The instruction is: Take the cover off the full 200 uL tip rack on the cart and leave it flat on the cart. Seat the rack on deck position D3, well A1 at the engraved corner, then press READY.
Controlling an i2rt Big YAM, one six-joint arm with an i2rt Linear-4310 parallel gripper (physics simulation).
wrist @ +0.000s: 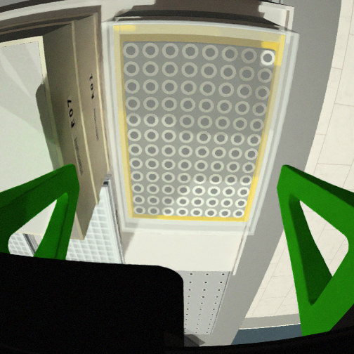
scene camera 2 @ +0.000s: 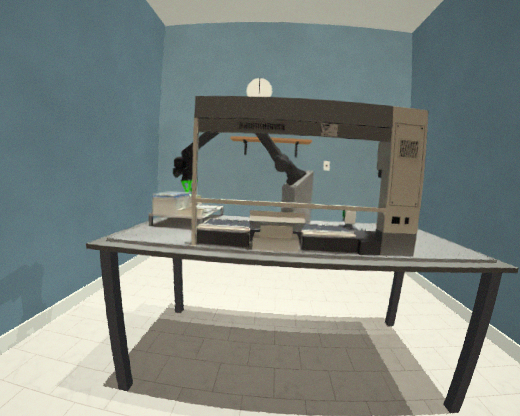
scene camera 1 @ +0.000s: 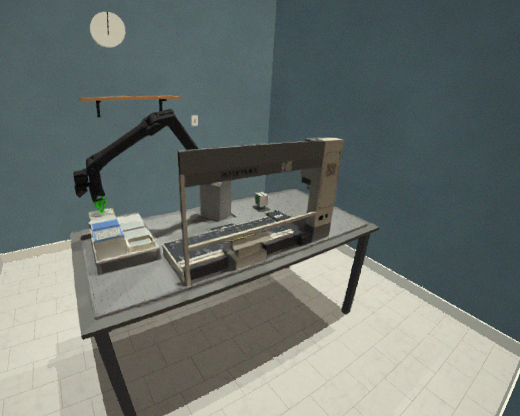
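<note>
The full tip rack has a yellow rim and rows of pale ring-shaped tips. Its clear cover is on it, with its edges showing around the rack. The rack stands on the white cart at the table's left end. My gripper is open and empty, pointing down above the rack area, with its green fingers wide to either side in the wrist view. The dark deck lies inside the frame machine. I cannot tell position D3, the engraved corner or the READY button.
Beige boxes stand left of the rack, with a white gridded plate nearer. Blue-topped boxes share the cart. The machine's upright post and top beam border the deck. A small white-and-green box stands behind.
</note>
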